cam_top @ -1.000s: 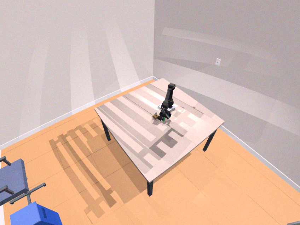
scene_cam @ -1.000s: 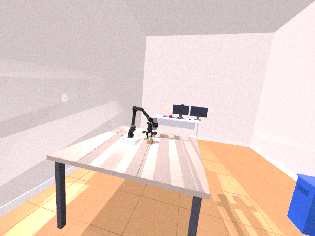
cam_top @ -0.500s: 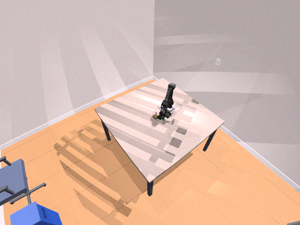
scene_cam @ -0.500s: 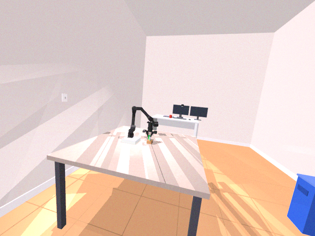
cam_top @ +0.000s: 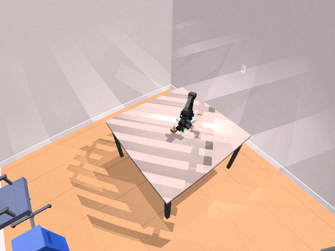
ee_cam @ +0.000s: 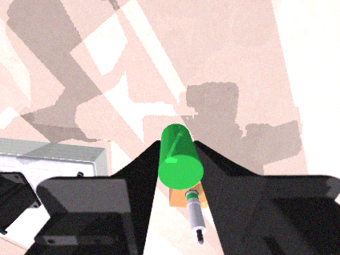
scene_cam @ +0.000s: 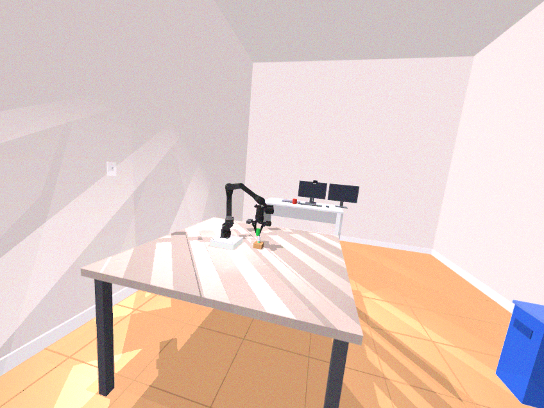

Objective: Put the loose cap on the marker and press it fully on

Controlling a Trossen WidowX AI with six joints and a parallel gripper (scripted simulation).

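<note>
Now: the holder block 3 cm ahead of my gripper tip, 11 cm to the right of it and 5 cm below it. Also, from my gripper tip: green cap (1 cm above).
</note>
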